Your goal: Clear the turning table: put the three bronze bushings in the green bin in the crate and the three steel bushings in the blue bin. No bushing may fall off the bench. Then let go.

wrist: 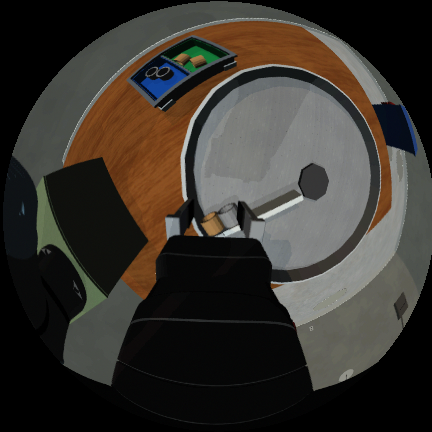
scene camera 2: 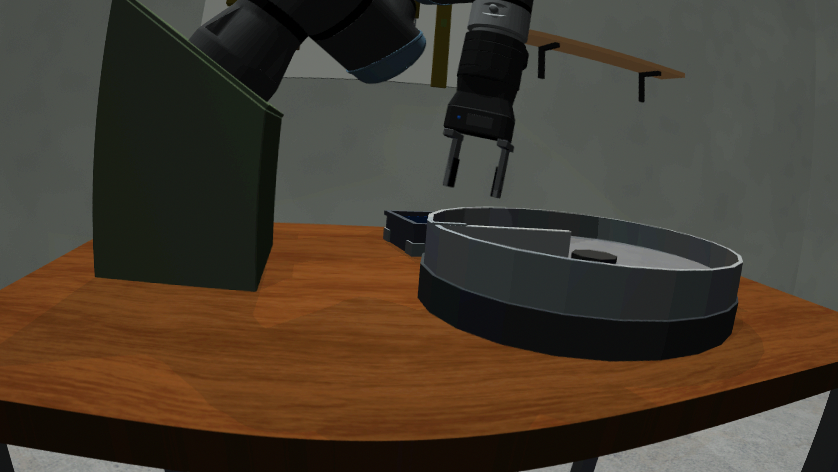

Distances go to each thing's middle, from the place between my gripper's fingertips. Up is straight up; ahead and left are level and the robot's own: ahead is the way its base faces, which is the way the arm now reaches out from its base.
I see my gripper 150 mm short of the turning table (scene camera 2: 564, 284), 80 mm to the left of it and 80 mm above it. Round my hand: crate (scene camera 2: 405, 229): 120 mm ahead, 270 mm to the left, 100 mm below.
